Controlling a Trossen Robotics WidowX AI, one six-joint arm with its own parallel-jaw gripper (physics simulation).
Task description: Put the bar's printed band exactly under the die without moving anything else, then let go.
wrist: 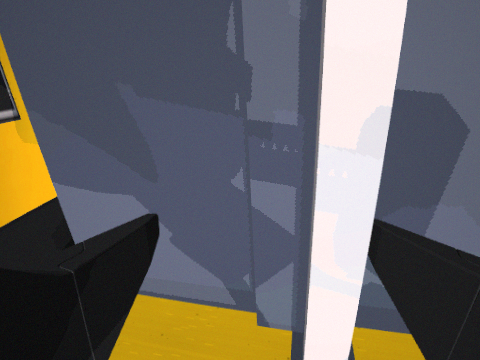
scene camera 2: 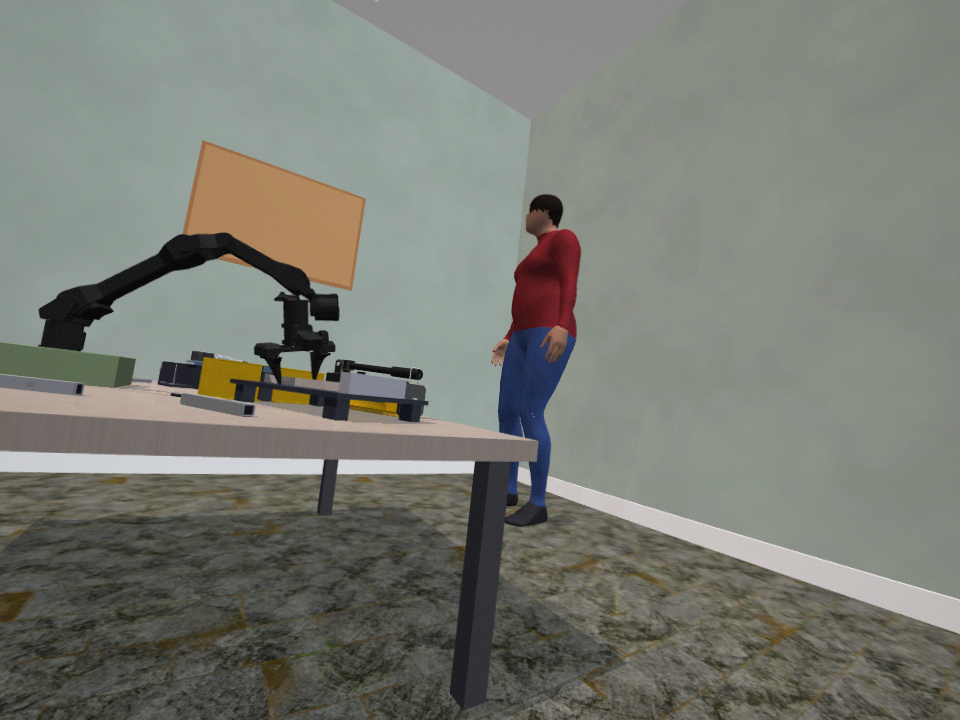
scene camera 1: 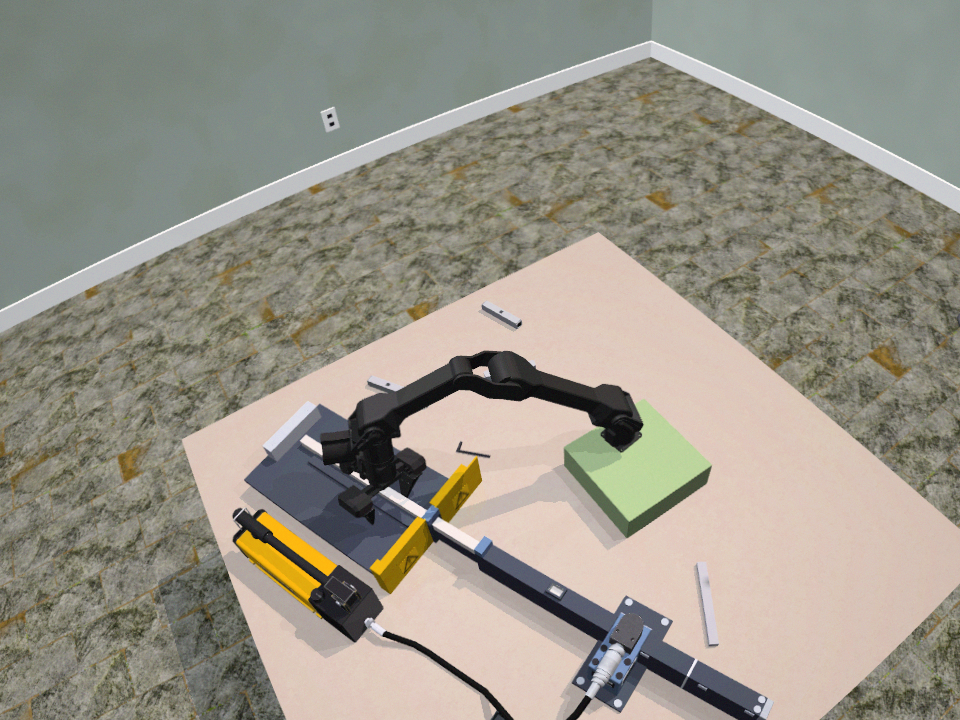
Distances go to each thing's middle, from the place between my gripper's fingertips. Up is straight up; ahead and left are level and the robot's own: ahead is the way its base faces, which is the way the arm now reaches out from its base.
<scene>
My hand is 210 mm short of the yellow and black tool (scene camera 1: 344, 601) and 10 mm to the left of it.
</scene>
